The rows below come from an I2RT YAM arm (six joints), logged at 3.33 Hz.
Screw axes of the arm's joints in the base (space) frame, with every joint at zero. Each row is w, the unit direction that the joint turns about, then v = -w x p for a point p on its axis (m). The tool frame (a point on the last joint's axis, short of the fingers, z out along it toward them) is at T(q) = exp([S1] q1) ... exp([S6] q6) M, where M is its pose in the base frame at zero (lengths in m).
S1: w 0 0 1 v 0 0 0
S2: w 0 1 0 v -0.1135 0 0.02
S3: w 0 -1 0 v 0.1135 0 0.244
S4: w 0 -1 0 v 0.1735 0 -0.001
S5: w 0 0 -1 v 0 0.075 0
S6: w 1 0 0 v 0 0.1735 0
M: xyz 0.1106 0 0.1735 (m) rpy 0 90 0 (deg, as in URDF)
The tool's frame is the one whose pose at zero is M.
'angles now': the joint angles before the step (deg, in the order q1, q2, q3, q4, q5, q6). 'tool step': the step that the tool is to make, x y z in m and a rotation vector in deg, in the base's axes. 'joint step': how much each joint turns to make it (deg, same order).
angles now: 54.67 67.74 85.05 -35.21 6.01 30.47
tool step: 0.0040 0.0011 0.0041 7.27 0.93 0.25
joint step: -0.99 -0.44 -1.56 6.10 -2.52 4.51
